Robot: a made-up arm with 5 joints.
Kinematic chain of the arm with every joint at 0, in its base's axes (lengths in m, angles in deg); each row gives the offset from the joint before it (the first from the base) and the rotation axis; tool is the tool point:
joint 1: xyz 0 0 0.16 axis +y
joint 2: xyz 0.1 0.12 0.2 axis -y
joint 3: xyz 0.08 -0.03 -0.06 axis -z
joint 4: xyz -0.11 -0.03 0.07 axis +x
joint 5: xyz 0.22 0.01 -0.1 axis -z
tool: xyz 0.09 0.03 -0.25
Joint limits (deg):
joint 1: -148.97..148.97
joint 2: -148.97..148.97
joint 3: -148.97..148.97
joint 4: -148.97..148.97
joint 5: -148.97..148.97
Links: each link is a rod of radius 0.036 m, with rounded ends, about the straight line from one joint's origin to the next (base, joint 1, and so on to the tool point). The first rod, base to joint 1, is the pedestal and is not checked.
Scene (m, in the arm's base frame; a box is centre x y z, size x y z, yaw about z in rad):
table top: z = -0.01
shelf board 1: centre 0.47 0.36 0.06 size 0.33 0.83 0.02 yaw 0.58
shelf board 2: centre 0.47 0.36 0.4 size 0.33 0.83 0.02 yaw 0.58
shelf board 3: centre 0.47 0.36 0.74 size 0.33 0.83 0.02 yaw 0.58
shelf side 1: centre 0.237 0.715 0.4 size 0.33 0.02 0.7 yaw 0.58
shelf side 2: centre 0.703 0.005 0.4 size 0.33 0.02 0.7 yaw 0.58
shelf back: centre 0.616 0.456 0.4 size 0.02 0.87 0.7 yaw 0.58
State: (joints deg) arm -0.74 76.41 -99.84 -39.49 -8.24
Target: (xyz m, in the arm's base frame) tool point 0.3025 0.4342 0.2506
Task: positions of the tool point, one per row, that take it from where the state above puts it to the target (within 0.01 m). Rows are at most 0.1 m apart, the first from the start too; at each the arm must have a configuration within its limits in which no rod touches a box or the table.
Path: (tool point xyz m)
1: 0.3660 0.3101 0.5451
2: 0.3052 0.2658 0.5418
3: 0.2450 0.1902 0.5452
4: 0.2466 0.2100 0.5089
5: 0.2437 0.2325 0.4656
6: 0.2345 0.2572 0.4165
7: 0.2175 0.2835 0.3628
8: 0.1914 0.3106 0.3066
9: 0.1555 0.3379 0.2506
10: 0.1811 0.3591 0.2667
11: 0.2106 0.3794 0.2753
12: 0.2421 0.3988 0.2755
13: 0.2734 0.4171 0.2672
14: 0.3025 0.4342 0.2506

